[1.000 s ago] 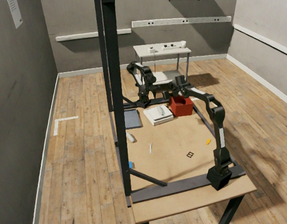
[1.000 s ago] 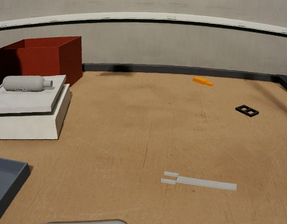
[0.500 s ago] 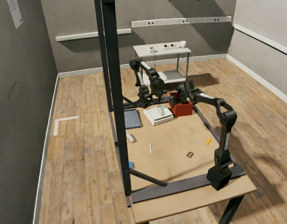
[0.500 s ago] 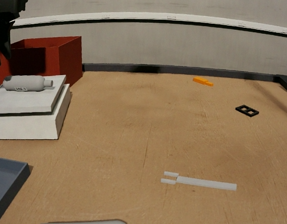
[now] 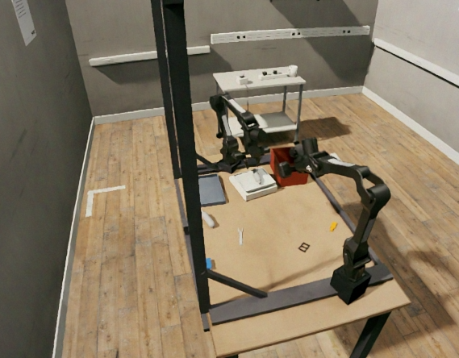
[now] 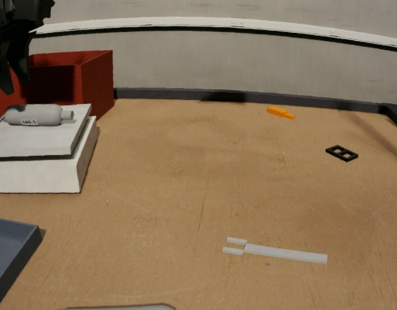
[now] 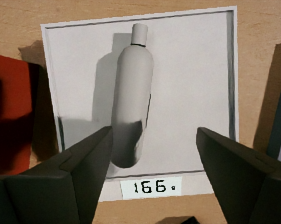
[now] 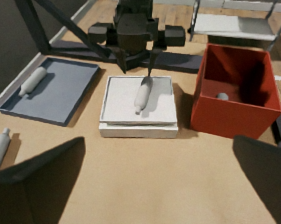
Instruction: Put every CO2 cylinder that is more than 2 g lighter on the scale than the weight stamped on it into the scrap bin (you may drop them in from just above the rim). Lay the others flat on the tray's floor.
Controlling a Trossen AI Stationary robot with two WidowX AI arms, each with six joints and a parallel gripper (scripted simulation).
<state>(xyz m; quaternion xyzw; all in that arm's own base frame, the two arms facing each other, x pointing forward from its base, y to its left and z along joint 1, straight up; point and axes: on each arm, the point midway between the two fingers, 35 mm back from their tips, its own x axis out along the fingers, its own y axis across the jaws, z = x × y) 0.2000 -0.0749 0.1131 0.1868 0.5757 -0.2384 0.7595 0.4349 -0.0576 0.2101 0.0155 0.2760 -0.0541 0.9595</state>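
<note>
The blue-grey tray is 240 mm behind my left hand, 150 mm below it and 80 mm to the left of it. Round my left hand: scale 120 mm below, 10 mm to the right; then orange block 460 mm to the right, 160 mm ahead, 150 mm below; then red scrap bin 230 mm ahead, 120 mm below, 20 mm to the right.
</note>
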